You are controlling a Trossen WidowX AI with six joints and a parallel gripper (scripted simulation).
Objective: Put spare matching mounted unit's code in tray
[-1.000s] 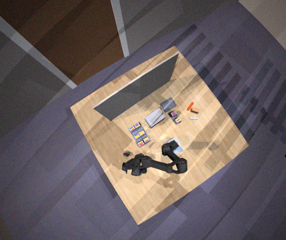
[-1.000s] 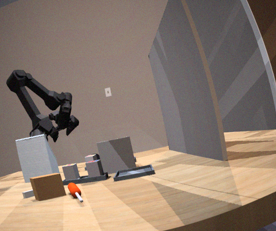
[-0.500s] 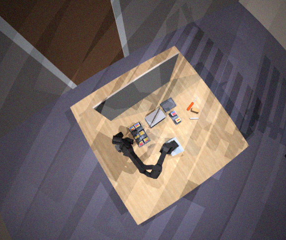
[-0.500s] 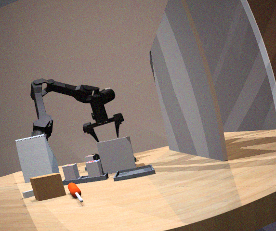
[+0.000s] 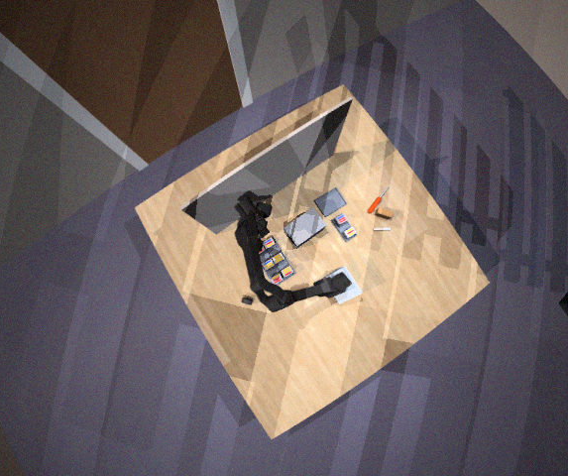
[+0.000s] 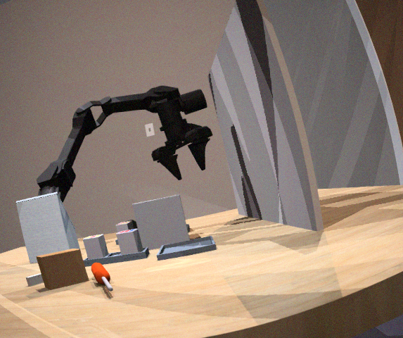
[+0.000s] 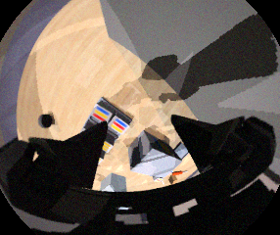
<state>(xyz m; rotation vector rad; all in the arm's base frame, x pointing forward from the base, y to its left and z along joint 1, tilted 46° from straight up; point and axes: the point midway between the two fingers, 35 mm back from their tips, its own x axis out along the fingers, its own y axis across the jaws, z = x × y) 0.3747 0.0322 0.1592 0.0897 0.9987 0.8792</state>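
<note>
My gripper tip is now 13 cm past the pale grey spare, 6 cm to the right of it and 10 cm above it. From my gripper tip the other things lie so: grey wall panel: 13 cm ahead, 17 cm to the right, 8 cm above; grey mounted unit: 11 cm behind, 15 cm to the right, 9 cm below; black object: 20 cm behind, 24 cm to the left, 12 cm below.
</note>
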